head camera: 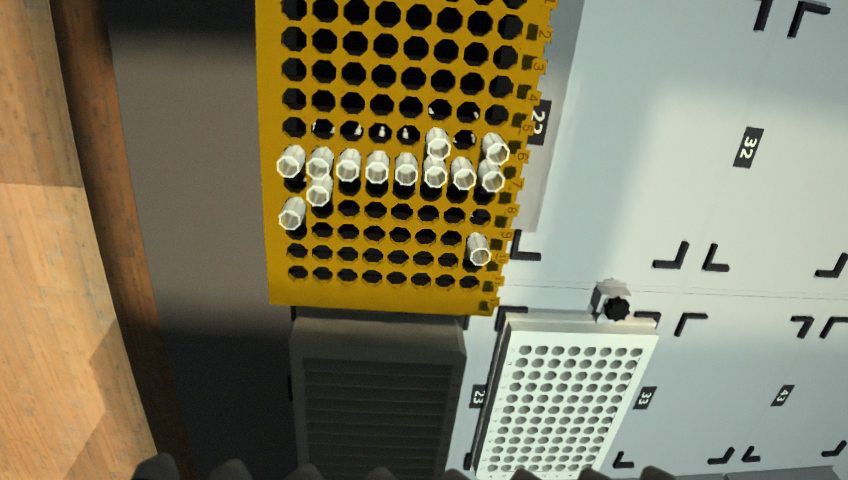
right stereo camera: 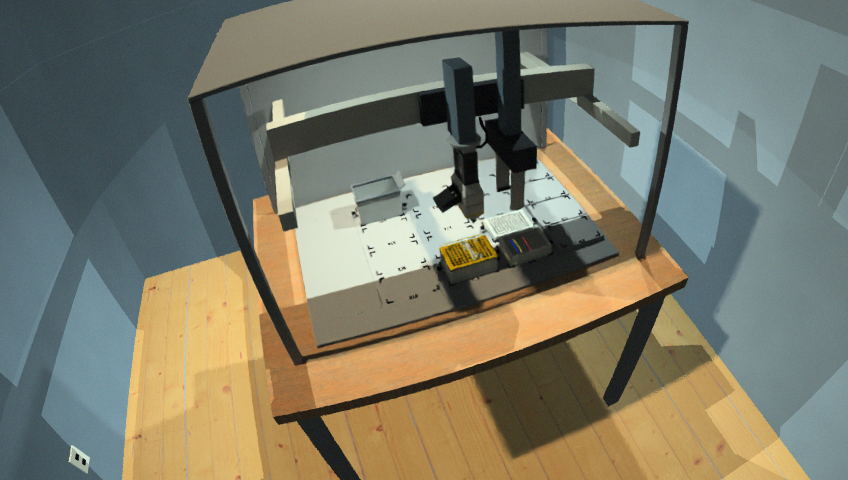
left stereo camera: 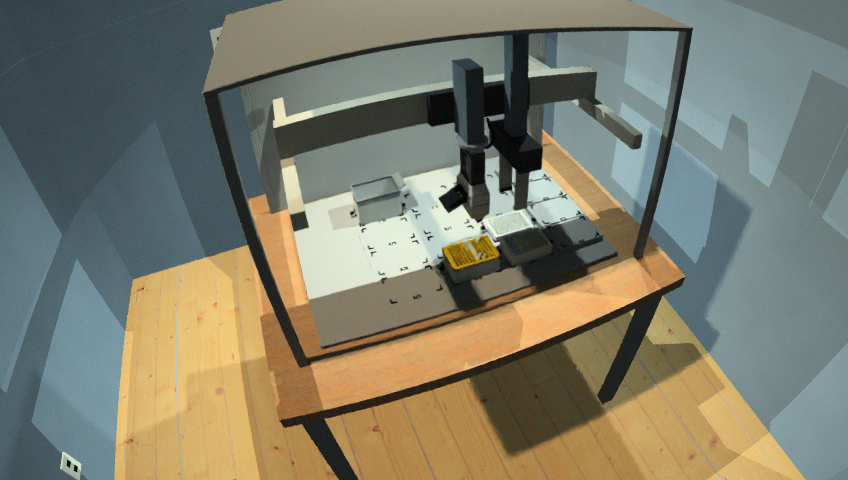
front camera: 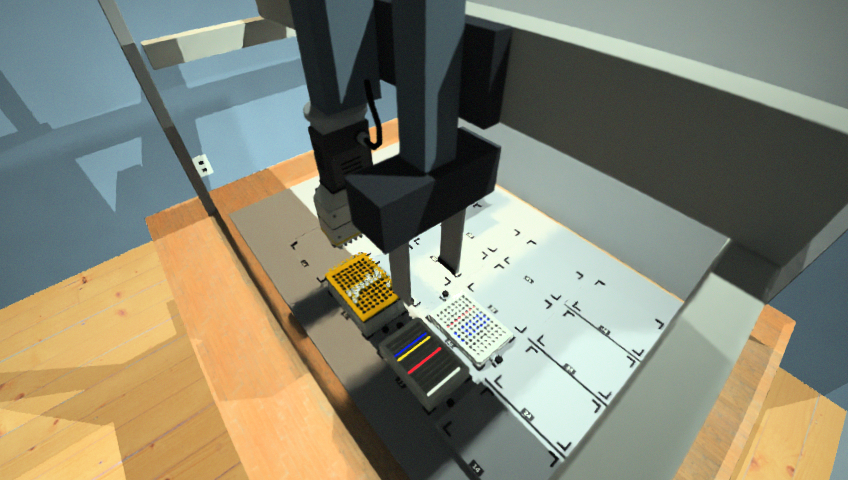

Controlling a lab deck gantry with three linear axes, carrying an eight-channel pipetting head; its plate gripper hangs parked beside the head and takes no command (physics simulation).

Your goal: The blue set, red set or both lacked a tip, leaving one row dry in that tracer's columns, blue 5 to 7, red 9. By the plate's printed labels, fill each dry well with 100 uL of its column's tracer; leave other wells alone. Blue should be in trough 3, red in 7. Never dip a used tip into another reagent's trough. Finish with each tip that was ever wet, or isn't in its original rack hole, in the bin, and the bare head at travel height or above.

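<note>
The pipetting head (front camera: 340, 217) (left stereo camera: 476, 199) (right stereo camera: 471, 199) hangs behind the orange tip rack (front camera: 367, 315) (head camera: 380, 298) (right stereo camera: 470, 271); no tips show on it. Its dark nozzles line the head view's bottom edge. The rack holds a full row of eight tips (head camera: 377, 166), plus two tips behind and three in front. The trough block (front camera: 449, 393) (head camera: 383, 336) shows blue, yellow, red and white lines in the front view. The white plate (front camera: 495, 346) (head camera: 586, 339) shows red and blue wells; individual dry wells are too small to tell. The parked gripper (front camera: 427, 286) (left stereo camera: 512, 199) is open and empty.
A grey open-topped bin (left stereo camera: 377, 209) (right stereo camera: 379, 209) stands at the back left of the deck; its inside is hidden. Black clamp knobs (head camera: 615, 308) sit by the plate. The gantry beam (left stereo camera: 357, 124) spans the back, and frame posts (left stereo camera: 255, 231) stand at the front.
</note>
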